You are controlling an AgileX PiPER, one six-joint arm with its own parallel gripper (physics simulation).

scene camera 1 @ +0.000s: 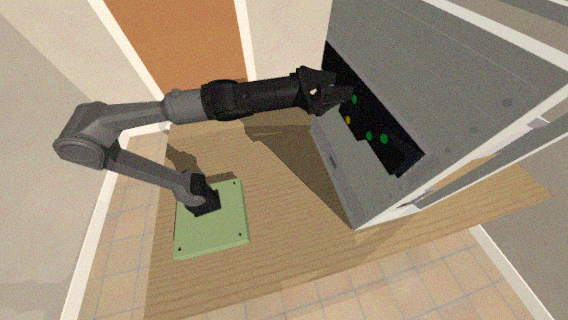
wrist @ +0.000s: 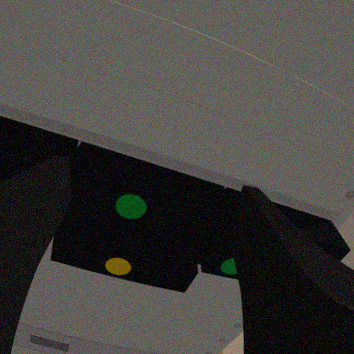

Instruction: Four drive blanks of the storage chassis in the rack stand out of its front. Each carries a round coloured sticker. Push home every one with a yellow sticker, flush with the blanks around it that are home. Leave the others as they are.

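Observation:
The storage chassis [scene camera 1: 356,162] [wrist: 145,320] is grey with a long black opening. In the scene view, a yellow sticker [scene camera 1: 348,120] and three green stickers, one [scene camera 1: 354,99] near my gripper and two [scene camera 1: 369,136] [scene camera 1: 384,138] farther right, show in it. In the wrist view, a green sticker [wrist: 131,206] lies above the yellow sticker [wrist: 118,266], both between my fingers; another green sticker [wrist: 229,266] is partly covered by the right finger. My gripper [scene camera 1: 342,84] [wrist: 153,191] is open and empty at the opening. The black blanks' edges and depths are too dark to tell.
The rack's white edge [scene camera 1: 382,214] runs along the chassis's right side. A grey top surface [wrist: 200,100] overhangs the opening. The arm's base stands on a green plate [scene camera 1: 215,237] on the wooden table [scene camera 1: 280,250]. An orange panel [scene camera 1: 180,35] is on the wall behind.

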